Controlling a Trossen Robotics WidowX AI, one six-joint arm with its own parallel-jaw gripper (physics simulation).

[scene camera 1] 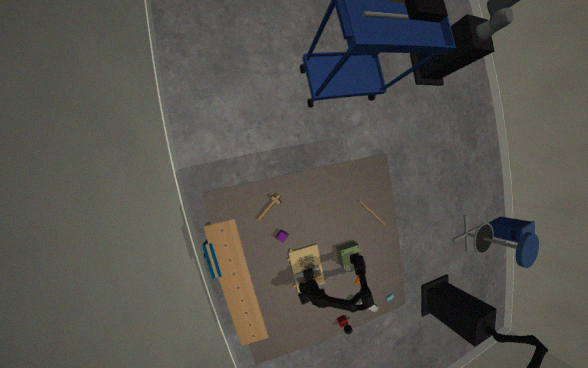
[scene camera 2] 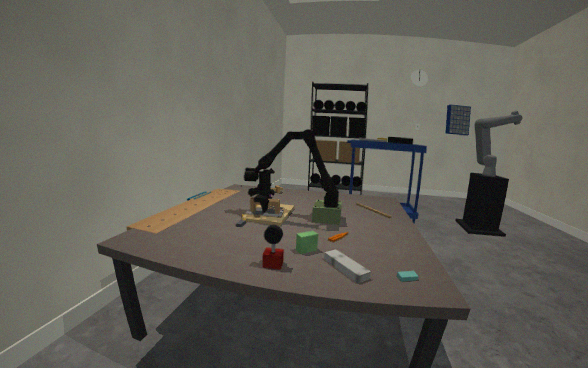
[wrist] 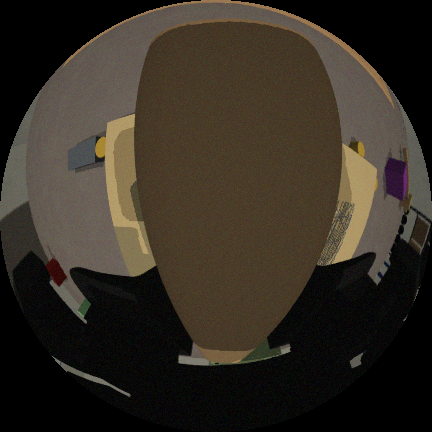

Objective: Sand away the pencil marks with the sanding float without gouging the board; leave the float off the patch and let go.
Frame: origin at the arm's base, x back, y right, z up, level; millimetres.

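Where they show: gripper, fingertip midpoint: [scene camera 1: 307,276] [scene camera 2: 264,211]; arm's base, link origin: [scene camera 1: 354,258] [scene camera 2: 331,205].
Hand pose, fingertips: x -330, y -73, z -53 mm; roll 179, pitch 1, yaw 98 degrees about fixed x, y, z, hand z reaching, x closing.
Observation:
Each offset is from my fingertips to the top centre of the thing. "*": to the spot under its first point.
The wooden board {dx +8, dy +52, dz -10 mm} [scene camera 1: 300,254] [scene camera 2: 286,210] [wrist: 360,185] lies flat on the table. A patch of dark pencil marks {* dx +9, dy +113, dz -9 mm} [scene camera 1: 306,260] [wrist: 338,236] shows on it, right of the float in the wrist view and partly hidden there. My gripper [scene camera 1: 308,274] [scene camera 2: 262,203] [wrist: 223,236] is shut on the tan handle of the sanding float {dx +0, dy +2, dz +70 mm} [scene camera 2: 273,205] [wrist: 235,175], over the board, beside the visible marks. The handle fills the middle of the wrist view and hides the float's base there. Whether the base touches the board cannot be told.
Around the board are a purple cube {dx -128, dy +318, dz +22 mm} [scene camera 1: 282,236] [wrist: 396,178], a green block {dx +295, dy -302, dz +40 mm} [scene camera 2: 307,242], a red block [scene camera 1: 342,321] [scene camera 2: 273,258], an orange tool {dx +401, dy -132, dz -18 mm} [scene camera 2: 338,237] and a grey bar {dx +452, dy -397, dz +0 mm} [scene camera 2: 346,266]. A long drilled plank [scene camera 1: 236,282] [scene camera 2: 185,210] lies along the far side.

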